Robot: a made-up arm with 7 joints. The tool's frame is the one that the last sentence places.
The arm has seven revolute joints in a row. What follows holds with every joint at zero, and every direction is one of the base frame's. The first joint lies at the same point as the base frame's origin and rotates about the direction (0.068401, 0.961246, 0.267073), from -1.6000 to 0.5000 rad. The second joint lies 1.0 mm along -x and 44.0 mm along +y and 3.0 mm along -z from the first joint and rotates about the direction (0.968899, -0.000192, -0.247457), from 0.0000 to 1.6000 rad. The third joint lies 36.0 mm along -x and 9.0 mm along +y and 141.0 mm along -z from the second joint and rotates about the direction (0.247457, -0.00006, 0.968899), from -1.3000 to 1.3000 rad. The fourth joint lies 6.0 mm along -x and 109.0 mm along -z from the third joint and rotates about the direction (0.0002, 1, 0.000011), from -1.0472 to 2.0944 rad. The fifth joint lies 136.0 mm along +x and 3.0 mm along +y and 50.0 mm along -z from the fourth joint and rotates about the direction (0.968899, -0.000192, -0.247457), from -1.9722 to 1.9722 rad. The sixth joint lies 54.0 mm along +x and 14.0 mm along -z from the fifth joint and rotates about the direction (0.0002, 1, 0.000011), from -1.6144 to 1.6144 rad. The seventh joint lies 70.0 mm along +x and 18.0 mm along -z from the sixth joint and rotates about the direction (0.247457, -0.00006, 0.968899), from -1.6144 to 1.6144 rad. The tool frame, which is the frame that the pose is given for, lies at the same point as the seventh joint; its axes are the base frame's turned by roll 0.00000, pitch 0.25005 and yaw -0.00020 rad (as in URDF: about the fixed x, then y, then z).
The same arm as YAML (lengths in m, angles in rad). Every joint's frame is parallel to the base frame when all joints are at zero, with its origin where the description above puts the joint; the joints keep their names.
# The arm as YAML. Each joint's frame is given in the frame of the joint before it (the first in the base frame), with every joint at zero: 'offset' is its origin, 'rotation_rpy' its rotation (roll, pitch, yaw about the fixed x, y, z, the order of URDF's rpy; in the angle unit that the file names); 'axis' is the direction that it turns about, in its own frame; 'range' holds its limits. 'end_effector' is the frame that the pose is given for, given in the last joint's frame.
length_unit: m
angle_unit: rad
chain:
  - id: joint 1
    offset: [0.0, 0.0, 0.0]
    rotation_rpy: [0.0, 0.0, 0.0]
    axis: [0.068403, 0.961235, 0.26711]
    range: [-1.6, 0.5]
  - id: joint 2
    offset: [-0.001, 0.044, -0.003]
    rotation_rpy: [0.0, 0.0, 0.0]
    axis: [0.968889, -0.0002, -0.247497]
    range: [0.0, 1.6]
  - id: joint 3
    offset: [-0.036, 0.009, -0.141]
    rotation_rpy: [0.0, 0.0, 0.0]
    axis: [0.247497, -0.0001, 0.968889]
    range: [-1.3, 1.3]
  - id: joint 4
    offset: [-0.006, 0.0, -0.109]
    rotation_rpy: [0.0, 0.0, 0.0]
    axis: [0.0002, 1.0, 0.0]
    range: [-1.0472, 2.0944]
  - id: joint 5
    offset: [0.136, 0.003, -0.05]
    rotation_rpy: [0.0, 0.0, 0.0]
    axis: [0.968889, -0.0002, -0.247497]
    range: [-1.9722, 1.9722]
  - id: joint 6
    offset: [0.054, 0.0, -0.014]
    rotation_rpy: [0.0, 0.0, 0.0]
    axis: [0.0002, 1.0, 0.0]
    range: [-1.6144, 1.6144]
  - id: joint 7
    offset: [0.07, 0.0, -0.018]
    rotation_rpy: [0.0, 0.0, 0.0]
    axis: [0.247497, -0.0001, 0.968889]
    range: [-1.6144, 1.6144]
end_effector:
  offset: [0.0, 0.0, 0.0]
  rotation_rpy: [0.0, 0.25, -0.0002]

